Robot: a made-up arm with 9 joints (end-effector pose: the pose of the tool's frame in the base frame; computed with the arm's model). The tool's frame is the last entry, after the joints. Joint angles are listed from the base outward.
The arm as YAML. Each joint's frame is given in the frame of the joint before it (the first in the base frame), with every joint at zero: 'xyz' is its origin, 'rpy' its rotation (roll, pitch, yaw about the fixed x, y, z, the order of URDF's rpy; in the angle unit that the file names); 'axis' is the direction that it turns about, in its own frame. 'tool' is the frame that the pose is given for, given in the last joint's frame.
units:
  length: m
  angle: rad
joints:
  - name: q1
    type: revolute
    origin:
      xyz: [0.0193, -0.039, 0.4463]
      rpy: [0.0, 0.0, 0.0]
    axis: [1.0, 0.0, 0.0]
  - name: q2
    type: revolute
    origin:
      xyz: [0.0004, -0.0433, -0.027]
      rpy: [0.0, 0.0, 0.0]
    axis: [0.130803, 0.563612, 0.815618]
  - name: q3
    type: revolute
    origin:
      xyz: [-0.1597, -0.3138, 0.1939]
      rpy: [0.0, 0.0, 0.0]
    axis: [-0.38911, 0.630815, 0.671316]
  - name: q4
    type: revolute
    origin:
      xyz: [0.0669, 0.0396, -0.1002]
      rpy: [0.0, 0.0, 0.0]
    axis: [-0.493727, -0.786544, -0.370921]
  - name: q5
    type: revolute
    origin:
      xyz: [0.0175, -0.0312, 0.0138]
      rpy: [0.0, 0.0, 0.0]
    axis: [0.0, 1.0, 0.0]
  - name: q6
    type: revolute
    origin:
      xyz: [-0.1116, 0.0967, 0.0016]
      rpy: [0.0, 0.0, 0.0]
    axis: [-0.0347, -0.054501, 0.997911]
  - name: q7
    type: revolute
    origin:
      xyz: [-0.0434, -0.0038, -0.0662]
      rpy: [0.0, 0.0, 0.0]
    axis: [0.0, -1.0, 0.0]
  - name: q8
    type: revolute
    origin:
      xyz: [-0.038, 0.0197, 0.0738]
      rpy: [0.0, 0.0, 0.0]
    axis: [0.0, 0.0, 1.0]
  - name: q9
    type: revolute
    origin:
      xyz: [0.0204, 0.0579, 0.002]
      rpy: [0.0, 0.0, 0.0]
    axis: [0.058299, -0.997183, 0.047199]
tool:
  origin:
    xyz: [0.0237, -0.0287, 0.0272]
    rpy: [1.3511, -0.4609, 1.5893]
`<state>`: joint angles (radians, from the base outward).
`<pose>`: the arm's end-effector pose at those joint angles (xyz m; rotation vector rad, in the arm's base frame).
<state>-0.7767 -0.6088 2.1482 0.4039 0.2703 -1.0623 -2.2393 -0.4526 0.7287</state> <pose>-0.4973 -0.2744 0.7147 0.6111 0.5868 -1.5810</pose>
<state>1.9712 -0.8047 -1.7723 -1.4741 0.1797 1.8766 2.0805 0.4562 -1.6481</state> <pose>-0.2967 0.0326 0.2763 -0.4264 -1.5739 1.0197</pose>
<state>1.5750 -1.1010 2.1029 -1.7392 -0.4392 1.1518 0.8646 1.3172 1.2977</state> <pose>-0.4232 -0.0998 0.2602 -0.4181 2.5504 0.0243</pose>
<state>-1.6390 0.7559 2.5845 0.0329 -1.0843 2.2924 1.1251 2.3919 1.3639</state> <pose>0.1256 0.0164 0.9662 0.6086 3.0007 -0.5613</pose>
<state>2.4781 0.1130 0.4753 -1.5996 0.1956 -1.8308 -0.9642 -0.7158 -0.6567</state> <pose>-0.0539 0.1706 0.0950 -1.2371 -2.6441 0.4642</pose>
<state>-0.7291 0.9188 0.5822 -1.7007 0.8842 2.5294 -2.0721 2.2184 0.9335</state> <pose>0.2976 -0.1506 0.6325 1.0167 1.6897 1.2595</pose>
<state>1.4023 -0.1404 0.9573 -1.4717 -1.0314 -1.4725 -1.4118 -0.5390 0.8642</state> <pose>-0.2761 -0.1396 0.1306 -2.3214 -1.3837 0.1745</pose>
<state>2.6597 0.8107 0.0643 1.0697 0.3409 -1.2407 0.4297 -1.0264 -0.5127</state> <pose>-0.0229 0.1587 0.3188 -2.0183 0.7790 1.0098</pose>
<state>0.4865 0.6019 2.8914 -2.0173 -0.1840 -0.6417 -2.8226 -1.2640 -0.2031</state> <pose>0.1174 -0.4107 0.4624 -1.7532 -1.7350 -1.5846</pose>
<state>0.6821 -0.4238 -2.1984 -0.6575 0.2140 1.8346 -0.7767 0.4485 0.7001</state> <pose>-0.3036 -0.3071 0.4311 -0.5019 0.1201 2.1550</pose>
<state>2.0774 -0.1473 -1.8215 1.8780 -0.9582 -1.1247 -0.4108 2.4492 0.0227</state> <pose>-0.0122 0.0505 -0.1680 2.0488 0.8493 0.3250</pose>
